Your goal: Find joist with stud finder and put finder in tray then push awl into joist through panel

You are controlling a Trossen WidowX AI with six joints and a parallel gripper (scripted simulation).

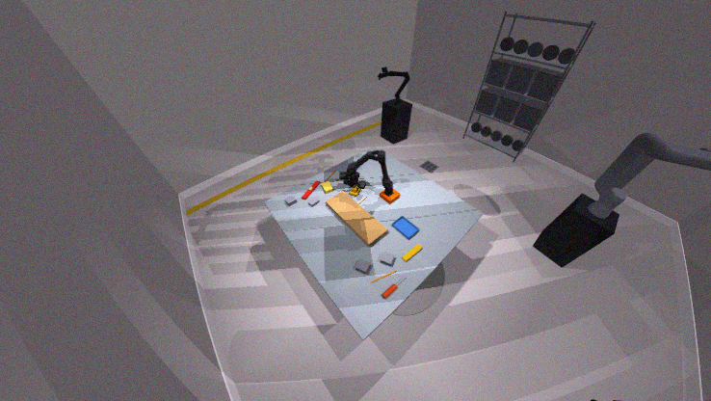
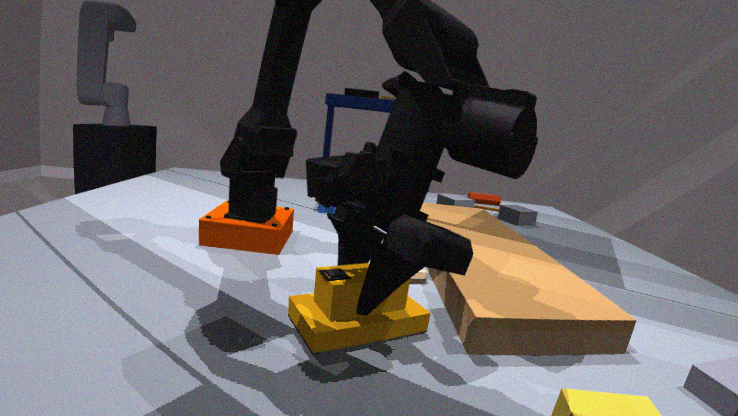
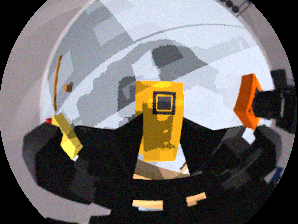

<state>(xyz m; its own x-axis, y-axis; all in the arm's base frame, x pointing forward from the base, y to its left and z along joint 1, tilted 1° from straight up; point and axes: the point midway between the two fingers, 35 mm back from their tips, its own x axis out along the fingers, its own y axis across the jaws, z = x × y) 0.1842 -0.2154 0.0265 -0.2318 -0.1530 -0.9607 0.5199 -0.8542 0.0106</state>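
My gripper tip is 13 cm to the right of the awl, 2 cm short of it and 2 cm above it. Round my gripper tip: green square light 3 cm above, 2 cm behind, 1 cm to the right; yellow stud finder 2 cm above; yellow block 19 cm ahead, 17 cm to the right, 1 cm below.
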